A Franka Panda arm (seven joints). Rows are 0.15 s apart.
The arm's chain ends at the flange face. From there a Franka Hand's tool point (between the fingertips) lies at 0.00 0.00 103.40 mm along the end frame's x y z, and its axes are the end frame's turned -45 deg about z.
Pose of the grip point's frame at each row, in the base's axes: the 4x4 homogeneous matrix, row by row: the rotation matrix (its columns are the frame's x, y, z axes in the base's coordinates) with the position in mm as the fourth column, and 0 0 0 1 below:
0.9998 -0.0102 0.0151 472.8; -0.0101 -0.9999 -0.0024 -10.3; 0.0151 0.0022 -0.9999 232.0; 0 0 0 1
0.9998 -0.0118 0.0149 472.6; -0.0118 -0.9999 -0.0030 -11.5; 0.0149 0.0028 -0.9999 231.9; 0 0 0 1
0.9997 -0.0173 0.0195 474.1; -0.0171 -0.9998 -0.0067 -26.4; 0.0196 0.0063 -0.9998 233.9; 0 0 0 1
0.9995 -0.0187 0.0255 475.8; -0.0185 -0.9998 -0.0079 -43.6; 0.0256 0.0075 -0.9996 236.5; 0 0 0 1
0.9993 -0.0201 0.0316 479.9; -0.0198 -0.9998 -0.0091 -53.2; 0.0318 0.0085 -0.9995 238.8; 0 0 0 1
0.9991 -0.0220 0.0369 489.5; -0.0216 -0.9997 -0.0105 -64.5; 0.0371 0.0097 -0.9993 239.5; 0 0 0 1
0.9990 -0.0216 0.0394 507.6; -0.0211 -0.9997 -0.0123 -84.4; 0.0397 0.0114 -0.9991 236.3; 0 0 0 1
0.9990 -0.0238 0.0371 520.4; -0.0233 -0.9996 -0.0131 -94.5; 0.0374 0.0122 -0.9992 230.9; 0 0 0 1
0.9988 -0.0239 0.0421 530.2; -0.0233 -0.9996 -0.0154 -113.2; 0.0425 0.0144 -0.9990 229.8; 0 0 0 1
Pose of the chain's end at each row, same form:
0.6998 -0.7142 0.0151 471.2; -0.7142 -0.6999 -0.0024 -10.1; 0.0122 -0.0091 -0.9999 335.4; 0 0 0 1
0.6986 -0.7153 0.0149 471.1; -0.7154 -0.6987 -0.0030 -11.2; 0.0125 -0.0086 -0.9999 335.3; 0 0 0 1
0.6947 -0.7191 0.0195 472.1; -0.7191 -0.6949 -0.0067 -25.7; 0.0183 -0.0094 -0.9998 337.3; 0 0 0 1
0.6935 -0.7200 0.0255 473.2; -0.7200 -0.6939 -0.0079 -42.8; 0.0234 -0.0128 -0.9996 339.9; 0 0 0 1
0.6924 -0.7208 0.0316 476.6; -0.7210 -0.6930 -0.0091 -52.3; 0.0285 -0.0165 -0.9995 342.1; 0 0 0 1
0.6909 -0.7220 0.0369 485.7; -0.7222 -0.6916 -0.0105 -63.4; 0.0331 -0.0194 -0.9993 342.8; 0 0 0 1
0.6911 -0.7217 0.0394 503.5; -0.7218 -0.6920 -0.0123 -83.1; 0.0361 -0.0200 -0.9991 339.6; 0 0 0 1
0.6896 -0.7232 0.0371 516.6; -0.7233 -0.6903 -0.0131 -93.1; 0.0351 -0.0178 -0.9992 334.2; 0 0 0 1
0.6894 -0.7232 0.0421 525.8; -0.7233 -0.6903 -0.0154 -111.6; 0.0402 -0.0199 -0.9990 333.1; 0 0 0 1

